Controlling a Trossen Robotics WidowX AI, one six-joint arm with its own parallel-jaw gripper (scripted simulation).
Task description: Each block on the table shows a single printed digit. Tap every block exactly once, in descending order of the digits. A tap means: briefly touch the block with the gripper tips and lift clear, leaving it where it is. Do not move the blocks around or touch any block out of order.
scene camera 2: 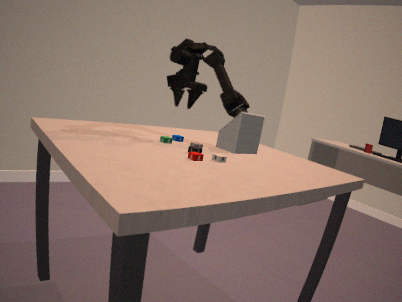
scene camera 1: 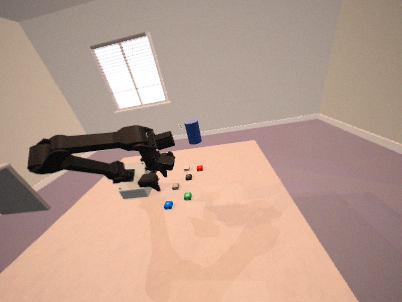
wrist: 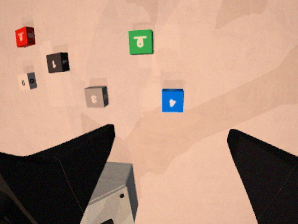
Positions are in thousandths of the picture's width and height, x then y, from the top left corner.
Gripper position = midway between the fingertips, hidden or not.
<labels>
gripper: scene camera 2 454, 356; scene camera 1 404, 608; wrist 579, 596
</labels>
